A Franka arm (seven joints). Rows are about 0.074 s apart.
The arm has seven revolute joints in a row. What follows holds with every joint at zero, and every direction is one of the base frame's. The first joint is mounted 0.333 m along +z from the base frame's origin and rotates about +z. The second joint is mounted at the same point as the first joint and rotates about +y. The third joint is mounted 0.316 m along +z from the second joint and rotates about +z. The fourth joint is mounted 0.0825 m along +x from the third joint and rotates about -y. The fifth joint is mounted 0.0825 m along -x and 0.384 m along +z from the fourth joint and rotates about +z. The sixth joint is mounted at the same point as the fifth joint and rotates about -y. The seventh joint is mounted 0.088 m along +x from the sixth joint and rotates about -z. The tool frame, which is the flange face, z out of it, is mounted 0.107 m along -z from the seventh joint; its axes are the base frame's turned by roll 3.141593, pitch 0 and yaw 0 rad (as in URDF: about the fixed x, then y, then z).
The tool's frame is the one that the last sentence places.
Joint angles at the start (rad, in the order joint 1, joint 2, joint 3, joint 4, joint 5, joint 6, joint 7): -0.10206, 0.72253, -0.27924, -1.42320, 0.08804, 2.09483, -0.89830
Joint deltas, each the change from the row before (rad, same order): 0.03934, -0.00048, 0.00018, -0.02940, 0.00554, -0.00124, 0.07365; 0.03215, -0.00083, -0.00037, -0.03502, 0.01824, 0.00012, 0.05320; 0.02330, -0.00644, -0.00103, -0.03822, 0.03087, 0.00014, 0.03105; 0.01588, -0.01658, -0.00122, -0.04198, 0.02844, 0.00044, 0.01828; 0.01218, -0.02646, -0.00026, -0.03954, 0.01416, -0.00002, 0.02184; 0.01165, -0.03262, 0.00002, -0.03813, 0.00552, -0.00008, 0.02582
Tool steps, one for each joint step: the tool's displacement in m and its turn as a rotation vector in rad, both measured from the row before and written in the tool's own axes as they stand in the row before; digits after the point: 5 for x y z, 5 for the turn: 0.01569, -0.02350, 0.01021, 0.02105, -0.01522, 0.03954; 0.00933, -0.02153, 0.01307, 0.03022, -0.01302, 0.03386; 0.00317, -0.01726, 0.01152, 0.03726, -0.00559, 0.02871; -0.00203, -0.01294, 0.00706, 0.03392, -0.00206, 0.02371; -0.00376, -0.01048, -0.00003, 0.02055, -0.00003, 0.02284; -0.00431, -0.01003, -0.00430, 0.01223, 0.00154, 0.02226
